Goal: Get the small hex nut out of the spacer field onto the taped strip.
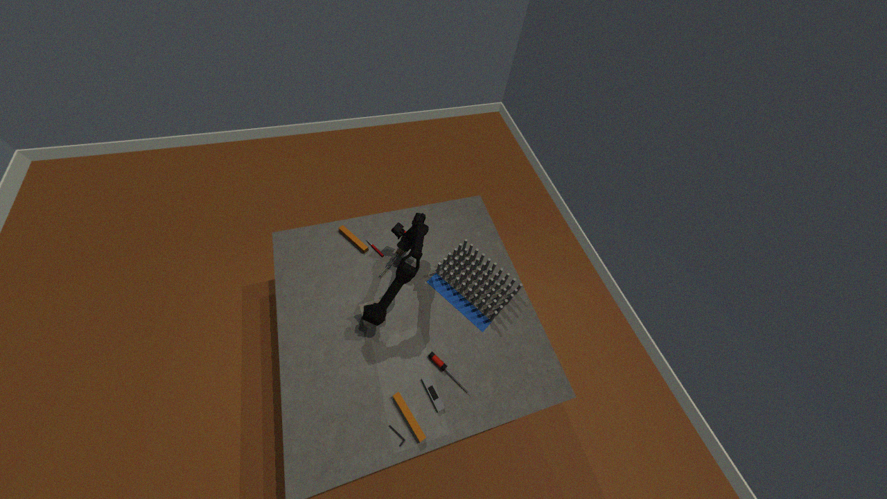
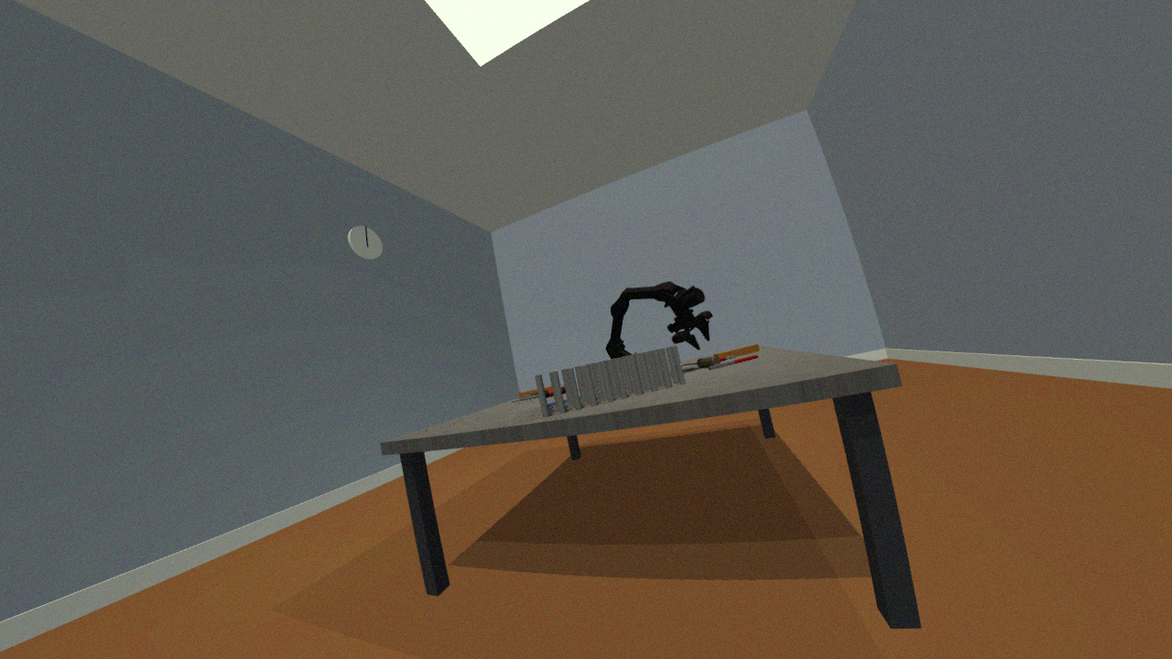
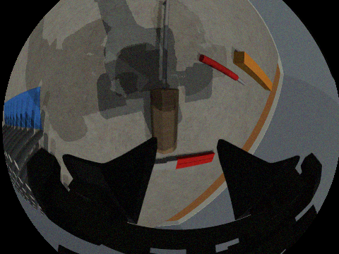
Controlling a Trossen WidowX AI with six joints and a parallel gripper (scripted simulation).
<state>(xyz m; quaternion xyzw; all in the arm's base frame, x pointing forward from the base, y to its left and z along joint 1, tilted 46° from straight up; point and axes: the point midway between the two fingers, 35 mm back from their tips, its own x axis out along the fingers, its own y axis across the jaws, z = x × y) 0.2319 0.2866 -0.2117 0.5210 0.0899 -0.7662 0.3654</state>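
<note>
Right now the hook tool is 80 mm behind my gripper tip, 70 mm to the right of it and 70 mm below it. From my gripper tip the other things lie so: blue taped strip: 230 mm ahead, 380 mm to the right, 90 mm below; dark flat tool: 10 mm behind, 790 mm to the right, 70 mm below; thin red tool: 170 mm behind, 60 mm to the left, 80 mm below.
</note>
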